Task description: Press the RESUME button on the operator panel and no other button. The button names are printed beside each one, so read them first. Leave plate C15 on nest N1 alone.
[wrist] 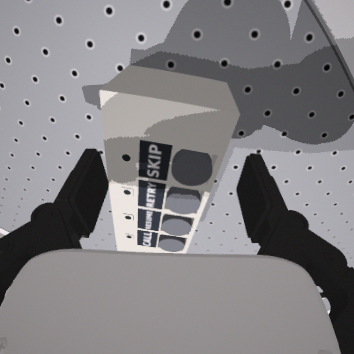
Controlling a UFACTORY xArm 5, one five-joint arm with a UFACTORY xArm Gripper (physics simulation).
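Places are measured from the arm's base along level axes (x ahead, y left, z up), in centimetres.
Where they show: gripper, fingertip midpoint: (172, 168).
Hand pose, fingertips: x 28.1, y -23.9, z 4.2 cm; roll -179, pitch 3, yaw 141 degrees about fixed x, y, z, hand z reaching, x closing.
Each offset is from my fingertips to the centre of the thing. "spot": to the spot under its first point.
The operator panel @[dx +3.4, dy +2.3, dz -2.4 cm] (165, 117) is a pale box in the middle of the wrist view, with a column of round grey buttons and dark labels. From the far end they read SKIP, RETRY, RESUME, CALL. The RESUME button @[dx +3.3, dy +4.7, dz +0.1 cm] (176, 226) is third, beside its small label @[spot: dx +4.8, dy +3.1, dz +0.1 cm] (149, 220). The SKIP button @[dx -1.1, dy +0.5, dz +0.1 cm] (192, 167) is largest in view and in shadow. The RETRY button @[dx +1.1, dy +2.6, dz +0.1 cm] (183, 201) and the CALL button @[dx +5.4, dy +6.7, dz +0.1 cm] (172, 244) lie either side of RESUME. My gripper (172, 168) is open and empty, its fingers left and right of the panel in view. Plate C15 and nest N1 cannot be made out.
A grey surface with rows of holes @[spot: dx +10.3, dy -7.3, dz -5.2 cm] (40, 130) surrounds the panel. A large dark shadow falls across it beyond the panel. A dark edge @[spot: dx -11.9, dy +1.0, dz -5.1 cm] (332, 52) runs down the upper right, with a paler area beyond it. A pale object shows at the far left edge.
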